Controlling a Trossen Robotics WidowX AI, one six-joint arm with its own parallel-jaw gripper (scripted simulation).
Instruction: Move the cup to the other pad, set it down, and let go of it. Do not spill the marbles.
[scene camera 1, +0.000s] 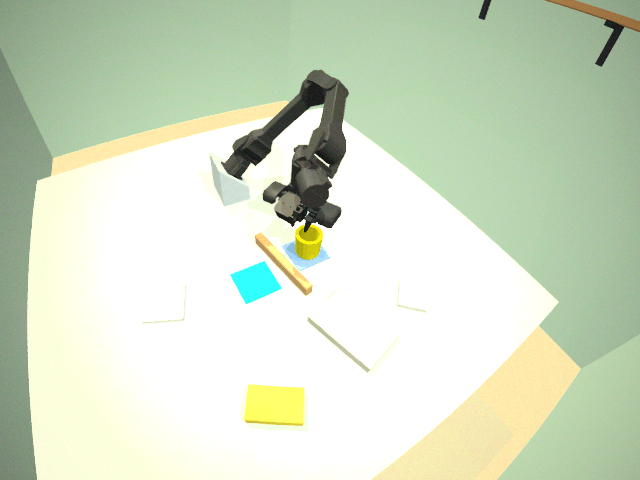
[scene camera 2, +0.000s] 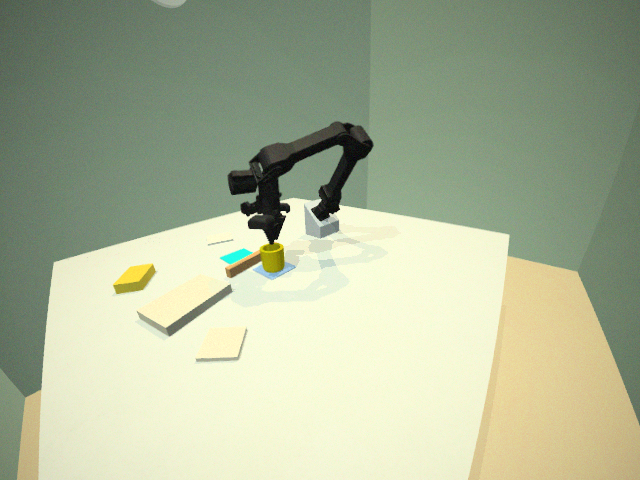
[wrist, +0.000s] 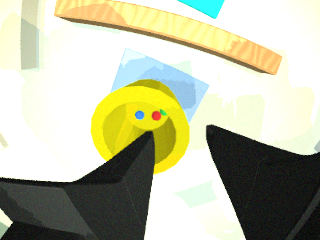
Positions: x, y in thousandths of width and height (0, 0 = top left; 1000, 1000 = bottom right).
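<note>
My gripper appears at (scene camera 1: 468, 476), (scene camera 2: 429, 503) and (wrist: 561, 560). A yellow cup is visible at (scene camera 1: 480, 511) and (wrist: 358, 523). Scene camera 1 also shows a cyan pad (scene camera 1: 399, 589) and a wooden bar (scene camera 1: 474, 595).
</note>
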